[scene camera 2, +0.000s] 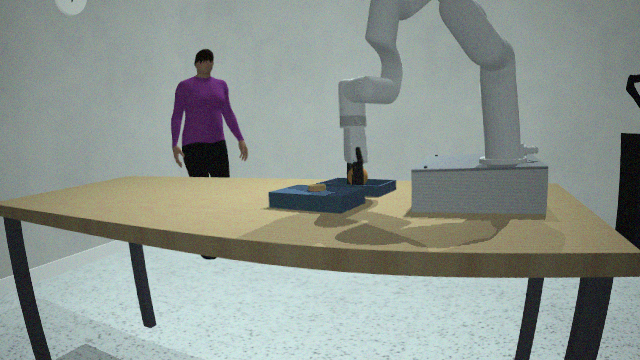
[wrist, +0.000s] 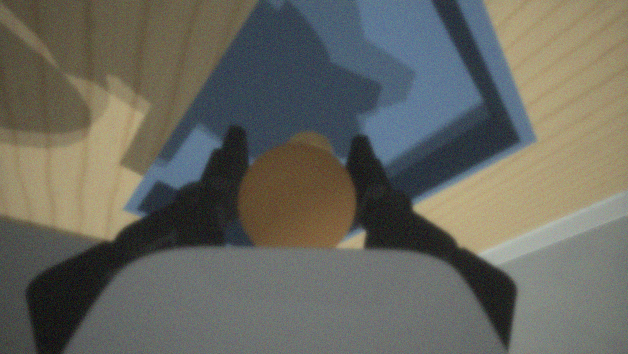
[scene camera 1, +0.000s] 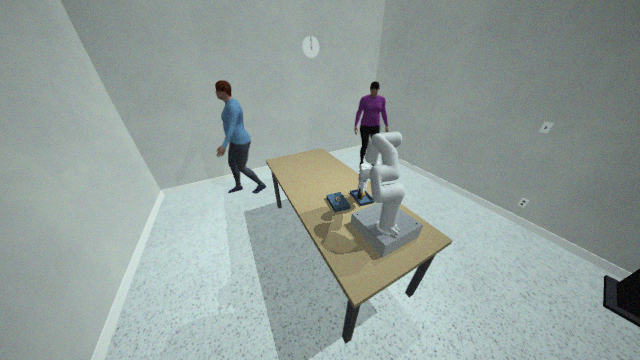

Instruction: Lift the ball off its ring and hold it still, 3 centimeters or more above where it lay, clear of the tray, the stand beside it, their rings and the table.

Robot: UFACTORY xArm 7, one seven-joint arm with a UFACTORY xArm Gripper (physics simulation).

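Where they show: gripper, fingertip midpoint: (wrist: 299,151) (scene camera 1: 360,196); arm's base, link origin: (scene camera 2: 503,161) (scene camera 1: 386,227).
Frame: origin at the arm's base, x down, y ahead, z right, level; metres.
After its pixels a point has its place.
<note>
The orange ball (scene camera 1: 363,194) @(x 0.046, y 0.370, z 0.184 m) (scene camera 2: 364,175) @(x 0.056, y 0.371, z 0.176 m) (wrist: 297,200) @(x 0.042, y 0.412, z 0.183 m) sits between the two black fingers of my gripper (scene camera 1: 361,195) @(x 0.091, y 0.399, z 0.189 m) (scene camera 2: 356,174) (wrist: 299,151) @(x 0.091, y 0.399, z 0.189 m), which meet its sides. My gripper is shut on the ball, low over the blue tray (scene camera 1: 369,203) @(x 0.095, y 0.297, z 0.187 m) (scene camera 2: 388,187) @(x 0.088, y 0.304, z 0.174 m) (wrist: 506,92) @(x 0.076, y 0.477, z 0.247 m). Part of the tan ring (wrist: 312,139) @(x 0.092, y 0.409, z 0.193 m) in the tray shows past the ball's edge in the wrist view. Whether the ball touches that ring is hidden. The blue stand (scene camera 1: 342,206) @(x 0.067, y 0.371, z -0.040 m) (scene camera 2: 300,200) @(x 0.081, y 0.479, z -0.078 m) is beside the tray, with its own tan ring (scene camera 1: 338,199) @(x 0.067, y 0.457, z -0.010 m) (scene camera 2: 316,188) @(x 0.060, y 0.452, z -0.036 m) on top.
The wooden table (scene camera 1: 305,172) @(x 0.104, y 1.062, z 0.028 m) (scene camera 2: 150,205) @(x 0.103, y 0.907, z -0.089 m) carries the tray, the stand and the grey base block (scene camera 1: 400,240) @(x 0.022, y -0.103, z 0.004 m) (scene camera 2: 475,192) @(x 0.058, y 0.084, z -0.099 m) of the arm. A person in blue (scene camera 1: 234,120) and a person in purple (scene camera 1: 371,111) (scene camera 2: 202,110) are beyond the table.
</note>
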